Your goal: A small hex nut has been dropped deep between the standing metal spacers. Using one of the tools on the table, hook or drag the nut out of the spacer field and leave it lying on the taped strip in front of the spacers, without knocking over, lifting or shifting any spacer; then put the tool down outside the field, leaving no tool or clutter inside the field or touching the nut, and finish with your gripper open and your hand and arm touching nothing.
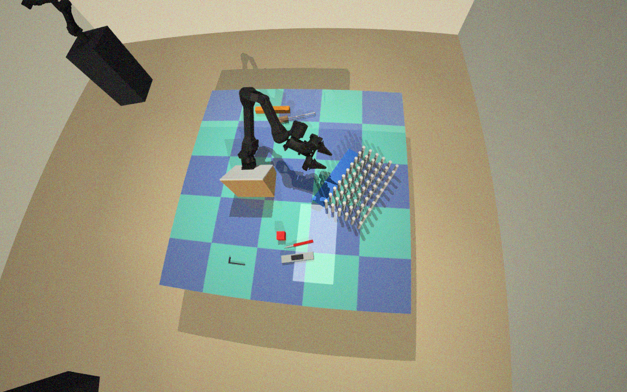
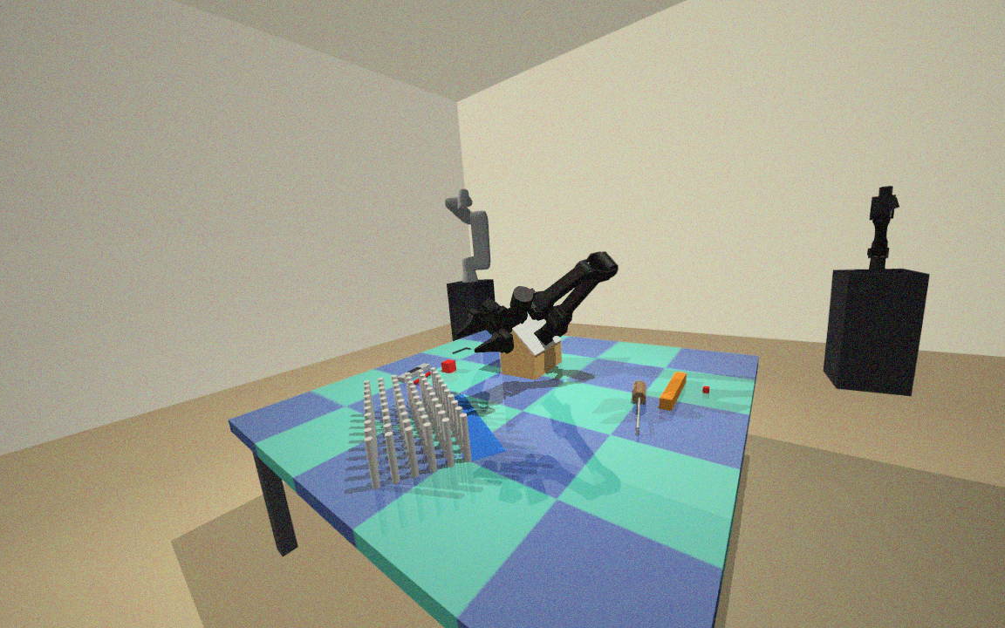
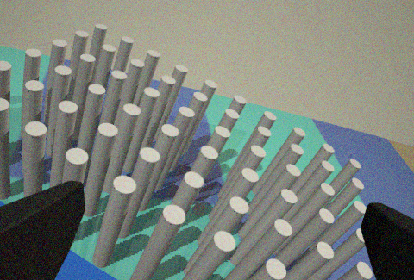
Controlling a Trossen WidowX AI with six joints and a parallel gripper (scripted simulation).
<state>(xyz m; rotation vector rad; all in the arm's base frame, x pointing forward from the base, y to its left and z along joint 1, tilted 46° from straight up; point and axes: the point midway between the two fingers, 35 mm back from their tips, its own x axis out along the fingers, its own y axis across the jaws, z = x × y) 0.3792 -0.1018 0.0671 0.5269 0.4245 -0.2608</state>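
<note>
The wooden-handled pick lies 17 cm behind my gripper tip, 42 cm to the left of it and 20 cm below it. Also, from my gripper tip: blue taped strip 4 cm ahead, 1 cm to the left, 21 cm below; grey bar 18 cm behind, 41 cm to the right, 20 cm below; red-handled tool 19 cm behind, 35 cm to the right, 20 cm below.
</note>
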